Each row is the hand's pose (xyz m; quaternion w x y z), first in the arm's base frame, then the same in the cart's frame.
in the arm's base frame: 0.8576 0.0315 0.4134 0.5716 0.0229 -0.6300 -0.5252
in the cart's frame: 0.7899 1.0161 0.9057 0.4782 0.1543 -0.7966 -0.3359
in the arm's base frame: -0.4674 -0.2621 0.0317 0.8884 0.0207 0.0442 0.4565
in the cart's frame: -0.1079 0.2455 0.1391 0.7983 -0.2052 -0.0978 0.5577
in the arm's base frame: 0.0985 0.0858 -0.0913 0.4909 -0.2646 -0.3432 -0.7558
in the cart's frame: 0.3645 0.7283 0.1507 0.4610 -0.0971 -0.5739 -0.6699
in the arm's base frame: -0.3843 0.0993 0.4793 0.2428 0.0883 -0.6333 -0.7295
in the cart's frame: -0.3210 0.6904 0.4464 0.2001 0.3063 -0.7424 -0.5612
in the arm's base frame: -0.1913 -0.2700 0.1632 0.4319 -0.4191 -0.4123 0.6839
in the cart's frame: 0.0689 0.3515 0.3651 0.1701 -0.5549 -0.4614 0.6710
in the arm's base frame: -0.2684 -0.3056 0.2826 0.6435 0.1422 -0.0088 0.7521
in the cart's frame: -0.0461 0.3156 0.4485 0.5272 -0.1173 -0.0377 0.8407
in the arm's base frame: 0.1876 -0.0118 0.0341 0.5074 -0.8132 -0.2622 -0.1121
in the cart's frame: 0.4020 0.6896 0.3247 0.3352 -0.7808 -0.4927 -0.1880
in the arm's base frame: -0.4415 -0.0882 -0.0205 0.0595 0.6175 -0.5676 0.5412
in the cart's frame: -0.0967 0.4056 0.0505 0.0670 -0.5375 0.4004 -0.7391
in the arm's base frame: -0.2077 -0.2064 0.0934 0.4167 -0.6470 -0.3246 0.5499
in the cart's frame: 0.0747 0.3924 0.2786 0.1645 -0.7522 -0.4230 0.4777
